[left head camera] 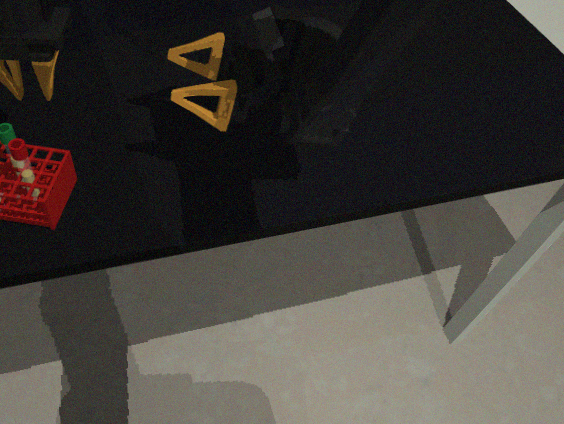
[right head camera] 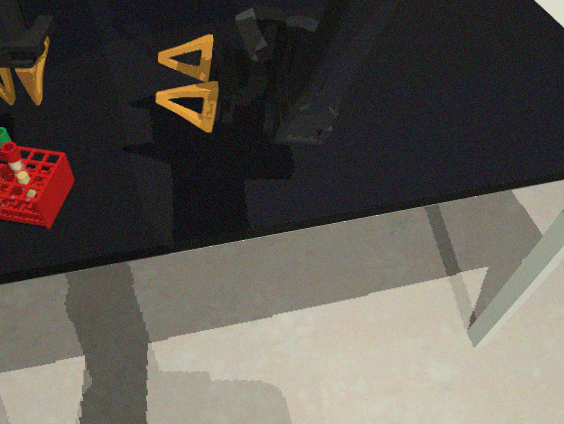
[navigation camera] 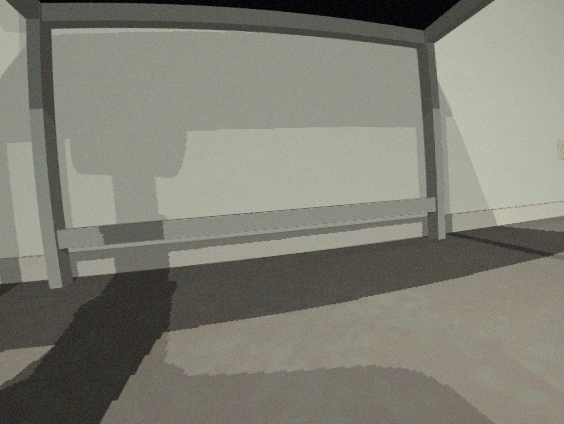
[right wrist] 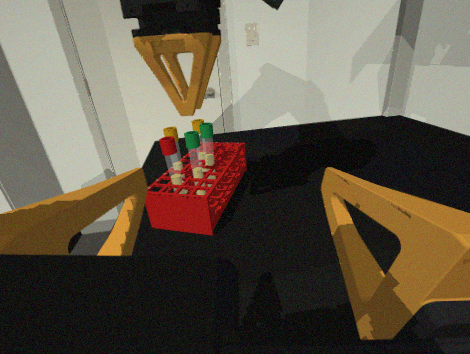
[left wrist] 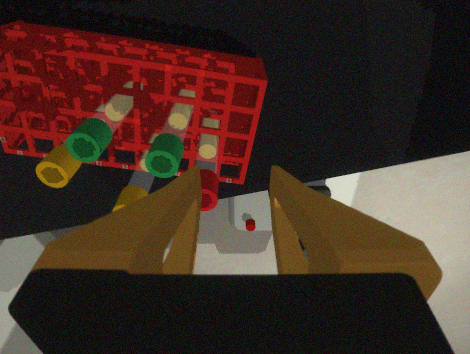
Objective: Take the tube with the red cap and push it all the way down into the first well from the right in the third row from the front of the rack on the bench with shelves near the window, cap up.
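Places are measured from the left arm's base along level axes (x right, y ahead, z up), in millimetres.
Pixels of known places: left gripper, between the fingertips: (left head camera: 35, 97) (right head camera: 26, 102) (right wrist: 191, 112) (left wrist: 235, 178); right gripper, between the fingertips: (left head camera: 169, 73) (right head camera: 156, 76) (right wrist: 234, 177).
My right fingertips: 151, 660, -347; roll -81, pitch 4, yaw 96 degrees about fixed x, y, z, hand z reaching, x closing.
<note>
Behind a point stands the place of what it marks, as x, y, z.
The red-capped tube (left head camera: 17, 149) {-20, 546, -378} (right head camera: 10, 151) {-18, 547, -377} (left wrist: 209, 190) {-18, 562, -377} (right wrist: 168, 146) {-14, 558, -384} stands cap up in the red rack (left head camera: 65, 190) {13, 569, -477} (right head camera: 60, 192) {13, 567, -476} (left wrist: 250, 70) {9, 605, -466} (right wrist: 180, 215) {13, 567, -469}, its cap well above the grid. In the left wrist view it is in the second column from the right end, its cap partly hidden by a fingertip; the end column holds no tube. My left gripper (left head camera: 34, 99) {-2, 597, -342} (right head camera: 25, 104) {-2, 597, -342} (left wrist: 235, 178) {-2, 597, -342} (right wrist: 191, 112) {-2, 597, -342} has a narrow empty gap between its fingers, pointing down above the tube caps. My right gripper (left head camera: 171, 74) {151, 660, -347} (right head camera: 158, 77) {151, 660, -347} (right wrist: 234, 177) {151, 660, -347} is wide open and empty, to the right of the rack.
Two green-capped tubes (left wrist: 89, 140) {-80, 597, -377} (left wrist: 165, 156) {-41, 586, -377} and two yellow-capped tubes (left wrist: 59, 167) {-104, 579, -377} (left wrist: 131, 197) {-69, 550, -384} stand in the rack near the red-capped one. The black bench top (left head camera: 400, 125) {535, 750, -496} (right head camera: 400, 125) {532, 746, -496} ends at a near edge. A small red object (left wrist: 250, 225) {54, -235, -1118} lies beyond that edge.
</note>
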